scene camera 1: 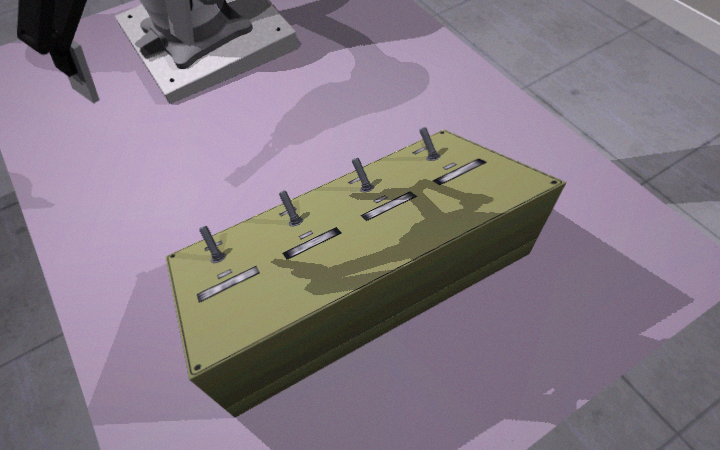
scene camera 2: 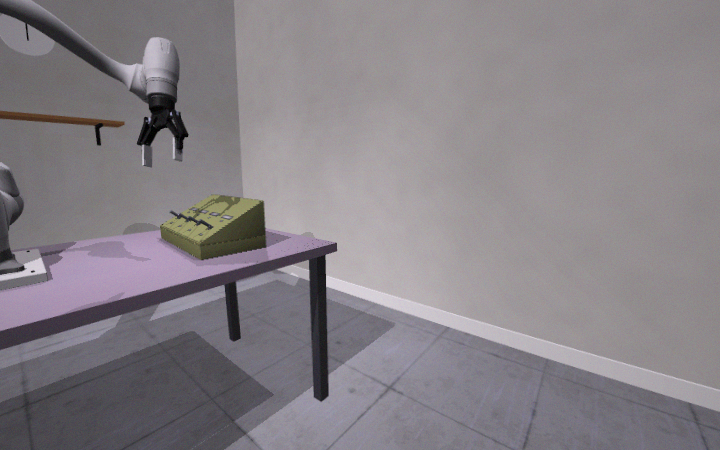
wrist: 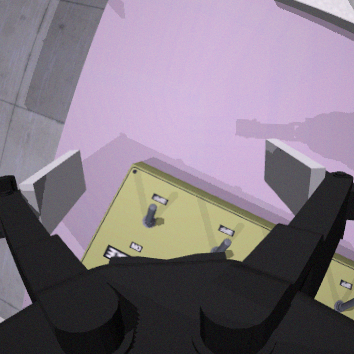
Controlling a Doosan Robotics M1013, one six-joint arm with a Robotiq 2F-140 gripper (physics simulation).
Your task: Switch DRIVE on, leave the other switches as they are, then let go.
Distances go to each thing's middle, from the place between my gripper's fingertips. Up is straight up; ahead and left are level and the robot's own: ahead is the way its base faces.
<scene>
The yellow-green switch box [scene camera 1: 284, 298] lies 240 mm below my hand, 220 mm ahead of it and 120 mm to the left of it.
</scene>
